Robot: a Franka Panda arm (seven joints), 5 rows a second.
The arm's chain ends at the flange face. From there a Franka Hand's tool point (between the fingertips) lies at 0.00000 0.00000 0.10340 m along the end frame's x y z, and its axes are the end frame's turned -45 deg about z.
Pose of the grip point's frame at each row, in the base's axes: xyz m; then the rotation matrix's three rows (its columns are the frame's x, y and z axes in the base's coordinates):
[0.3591 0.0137 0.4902], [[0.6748 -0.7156 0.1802], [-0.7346 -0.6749 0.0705], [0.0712 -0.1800 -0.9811]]
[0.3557 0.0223 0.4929], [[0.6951 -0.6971 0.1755], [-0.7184 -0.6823 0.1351], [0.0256 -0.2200 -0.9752]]
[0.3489 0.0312 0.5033], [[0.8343 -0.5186 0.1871], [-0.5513 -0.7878 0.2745], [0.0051 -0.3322 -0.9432]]
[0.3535 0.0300 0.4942], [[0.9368 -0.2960 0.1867], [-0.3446 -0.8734 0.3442], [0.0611 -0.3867 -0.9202]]
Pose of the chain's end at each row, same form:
[0.3405 0.0064 0.5916], [[-0.0288 -0.9832 0.1802], [-0.9967 0.0422 0.0705], [-0.0769 -0.1776 -0.9811]]
[0.3376 0.0083 0.5937], [[-0.0014 -0.9844 0.1755], [-0.9904 0.0255 0.1351], [-0.1375 -0.1737 -0.9752]]
[0.3296 0.0028 0.6008], [[0.2232 -0.9566 0.1871], [-0.9469 -0.1672 0.2745], [-0.2313 -0.2385 -0.9432]]
[0.3342 -0.0056 0.5893], [[0.4531 -0.8717 0.1867], [-0.8613 -0.3739 0.3442], [-0.2302 -0.3166 -0.9202]]

